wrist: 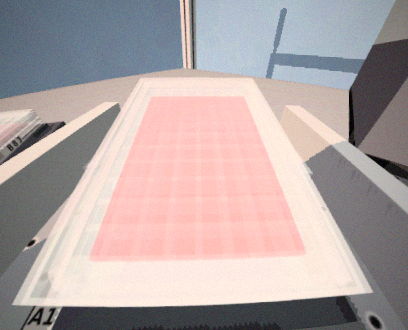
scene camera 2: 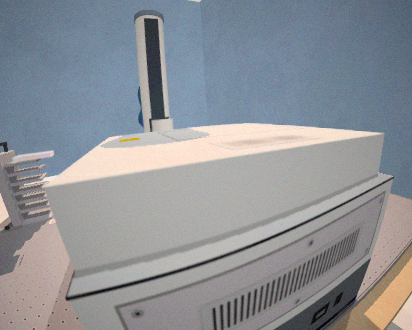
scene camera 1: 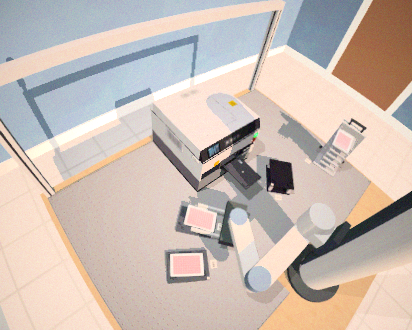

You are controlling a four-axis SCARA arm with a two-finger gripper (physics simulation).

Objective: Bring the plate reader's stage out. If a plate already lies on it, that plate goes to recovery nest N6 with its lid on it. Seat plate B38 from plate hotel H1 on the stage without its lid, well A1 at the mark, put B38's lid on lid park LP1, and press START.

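Places are measured from the arm's base along level axes (x left, y ahead, z down), in millimetres.
Pixels of known places: gripper, between the fingertips: [wrist: 200, 118] [scene camera 1: 194, 216]; arm's base, origin of its link: [scene camera 1: 312, 272].
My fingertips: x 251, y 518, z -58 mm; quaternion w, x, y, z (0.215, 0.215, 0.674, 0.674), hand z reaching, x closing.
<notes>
Ahead of a thing's pixels: the offset from my fingertips to its top centre. "*": to the spot under its first point.
My gripper [scene camera 1: 200, 218] [wrist: 200, 118] is shut on a plate with a clear lid and pink wells {* dx -9, dy -27, dz -7 mm} [scene camera 1: 200, 219] [wrist: 200, 180]. The plate is level, low over or in a dark nest {dx -5, dy -14, dz +26 mm} [scene camera 1: 182, 228] near the reader's front left; contact with the nest is unclear. An A1 mark shows at lower left in the wrist view. The reader's dark stage {dx -276, dy +24, dz -89 mm} [scene camera 1: 243, 173] is out and bare. The plate reader {dx -280, dy +285, dz -240 mm} [scene camera 1: 175, 145] [scene camera 2: 210, 215] has a green light on its front. A plate hotel [scene camera 1: 321, 167] [scene camera 2: 11, 192] stands at the right, with a pink plate {dx -774, dy -212, dz -201 mm} [scene camera 1: 344, 141] on top.
Another pink plate {dx +146, dy -132, dz +12 mm} [scene camera 1: 186, 265] [wrist: 17, 132] sits in a dark nest {* dx +221, dy -130, dz +26 mm} [scene camera 1: 170, 278]; its label is hard to read. A black holder {dx -484, dy -99, dz -24 mm} [scene camera 1: 280, 175] stands right of the stage. The arm's column [scene camera 1: 360, 250] [scene camera 2: 166, 70] stands at front right. A framed clear screen stands behind the reader.
</notes>
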